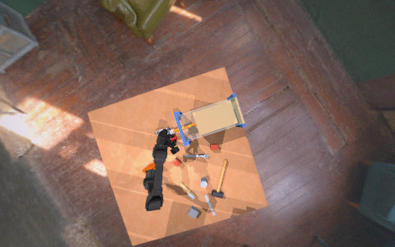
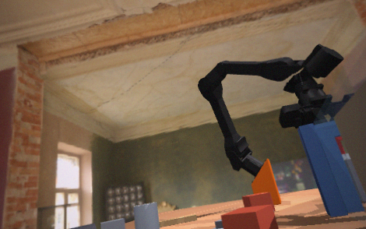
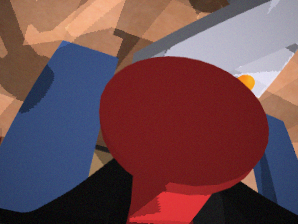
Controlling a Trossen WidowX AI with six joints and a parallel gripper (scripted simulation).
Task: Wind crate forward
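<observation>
The winch handle is 5 cm behind my gripper tip, 1 cm to the left of it and 3 cm below it. Round my gripper tip: grey hand winch 12 cm behind, 4 cm to the left, 10 cm below; red knob 2 cm behind, 1 cm to the right; clear-panelled guard cubby 30 cm ahead, 7 cm to the left, 2 cm below.
</observation>
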